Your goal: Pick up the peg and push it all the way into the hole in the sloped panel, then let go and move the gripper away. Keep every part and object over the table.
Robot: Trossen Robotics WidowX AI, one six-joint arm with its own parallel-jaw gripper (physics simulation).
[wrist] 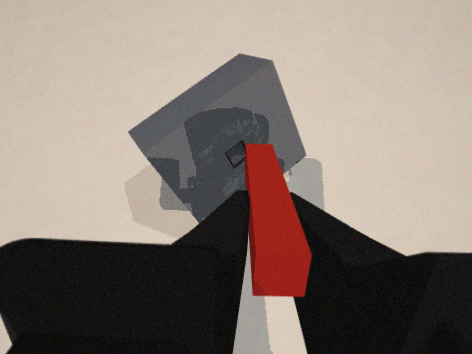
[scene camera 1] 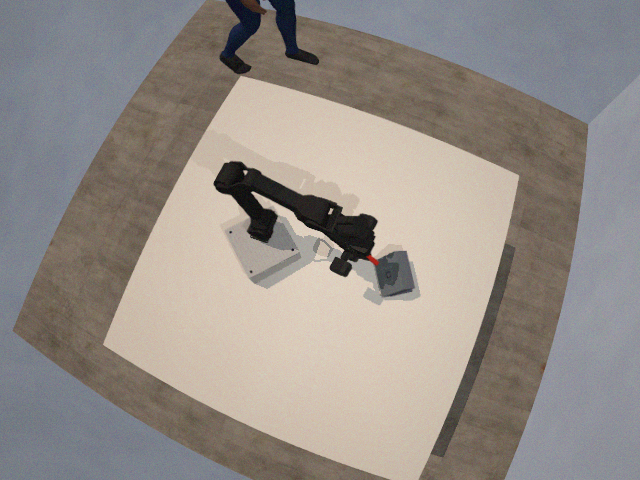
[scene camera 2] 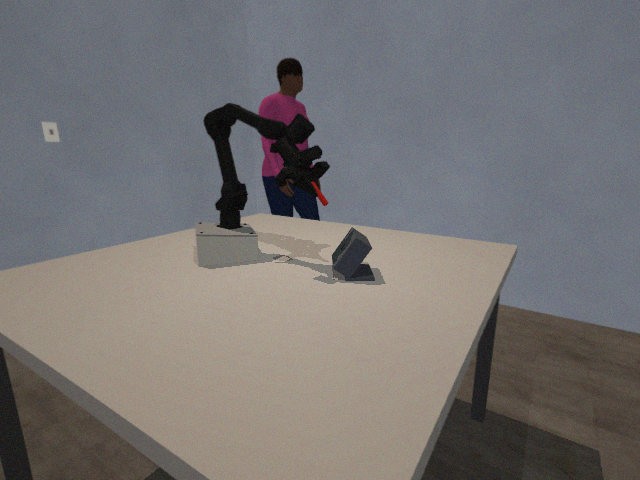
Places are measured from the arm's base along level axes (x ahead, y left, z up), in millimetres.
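Pixels of known places: gripper, fingertip midpoint: (wrist: 263, 203) (scene camera 1: 369, 257) (scene camera 2: 318, 195); arm's base, link origin: (scene camera 1: 261, 231) (scene camera 2: 229, 226).
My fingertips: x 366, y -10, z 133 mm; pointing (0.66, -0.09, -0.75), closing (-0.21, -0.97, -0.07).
Observation:
For each thing: its top centre in the pictures, then the offset to it from my fingertips. Level surfaces: height alone.
- red peg, top centre: (wrist: 271, 157) (scene camera 1: 370, 254) (scene camera 2: 318, 181) dx +1, dy -1, dz +41 mm
- dark grey sloped panel, top centre: (wrist: 213, 107) (scene camera 2: 352, 231) (scene camera 1: 398, 270) dx +105, dy +14, dz -100 mm
- cream table, surface height: dz -228 mm
The red peg (scene camera 1: 372, 259) (scene camera 2: 320, 194) (wrist: 277, 220) is a square-sided bar. My gripper (scene camera 1: 366, 253) (scene camera 2: 313, 186) (wrist: 263, 203) is shut on it, with the free end sticking out past the fingertips. The dark grey sloped panel (scene camera 1: 404, 273) (scene camera 2: 352, 253) (wrist: 275, 100) stands on the table. Its small square hole (scene camera 1: 388, 274) (wrist: 235, 154) looks turned relative to the peg's sides. In scene camera 2 the peg tilts down toward the right, its free end above the panel and apart from it. In the wrist view the free end overlaps the hole's right corner.
The cream table (scene camera 1: 268, 372) (scene camera 2: 248, 351) carries the arm's light grey base block (scene camera 1: 258, 258) (scene camera 2: 226, 250), left of the panel. Arm shadows fall across the panel face. A person (scene camera 1: 286, 25) (scene camera 2: 282, 108) stands on the floor beyond the table's far edge.

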